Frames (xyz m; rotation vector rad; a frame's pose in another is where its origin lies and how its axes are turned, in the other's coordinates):
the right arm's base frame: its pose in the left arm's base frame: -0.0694 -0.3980 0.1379 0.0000 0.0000 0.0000
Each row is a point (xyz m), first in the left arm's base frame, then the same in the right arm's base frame.
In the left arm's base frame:
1: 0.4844 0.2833 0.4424
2: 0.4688 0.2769 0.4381
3: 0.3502 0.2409 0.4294
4: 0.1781 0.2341 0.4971
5: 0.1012 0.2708 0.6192
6: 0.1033 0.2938 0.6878
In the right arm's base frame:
1: 0.5538 0.6813 0.3045
2: 0.5382 0.6749 0.3002
3: 0.4196 0.6389 0.2915
4: 0.2475 0.6321 0.3592
5: 0.1706 0.6688 0.4813
6: 0.1727 0.6918 0.5499

